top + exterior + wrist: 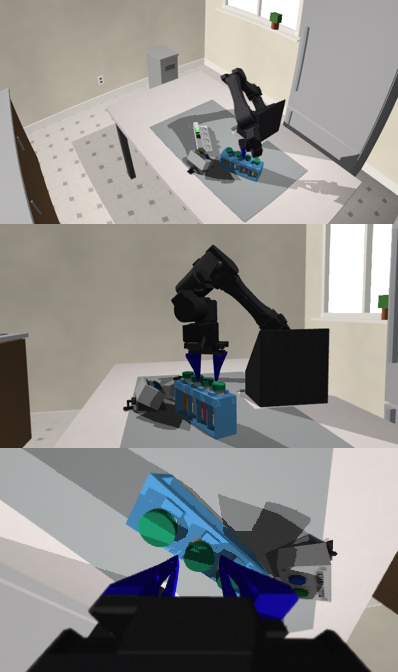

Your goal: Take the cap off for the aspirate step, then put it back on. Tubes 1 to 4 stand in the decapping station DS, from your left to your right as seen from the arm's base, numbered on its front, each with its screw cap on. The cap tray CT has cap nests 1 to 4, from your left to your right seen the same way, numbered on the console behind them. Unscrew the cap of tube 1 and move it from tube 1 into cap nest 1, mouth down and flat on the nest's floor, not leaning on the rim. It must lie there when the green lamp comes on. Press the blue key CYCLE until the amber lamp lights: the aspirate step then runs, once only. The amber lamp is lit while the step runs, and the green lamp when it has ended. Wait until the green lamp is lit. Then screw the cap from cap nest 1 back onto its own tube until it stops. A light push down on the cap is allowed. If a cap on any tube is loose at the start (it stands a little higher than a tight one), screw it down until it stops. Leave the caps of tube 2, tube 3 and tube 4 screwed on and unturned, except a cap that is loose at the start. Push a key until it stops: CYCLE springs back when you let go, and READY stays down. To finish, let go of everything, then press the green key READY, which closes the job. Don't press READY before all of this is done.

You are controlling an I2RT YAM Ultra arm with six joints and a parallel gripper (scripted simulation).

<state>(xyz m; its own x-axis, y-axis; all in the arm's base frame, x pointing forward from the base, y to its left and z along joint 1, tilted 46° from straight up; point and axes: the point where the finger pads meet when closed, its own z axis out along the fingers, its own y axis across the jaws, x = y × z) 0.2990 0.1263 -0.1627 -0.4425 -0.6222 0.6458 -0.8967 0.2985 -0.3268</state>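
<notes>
Right now my hand is 5 cm to the right of the green cap, 2 cm past it and 1 cm above it. Also, from my hand: blue key (16 cm to the right, 13 cm ahead, 6 cm below); then green key (20 cm to the right, 14 cm ahead, 6 cm below); then grey key box (18 cm to the right, 15 cm ahead, 7 cm below).
</notes>
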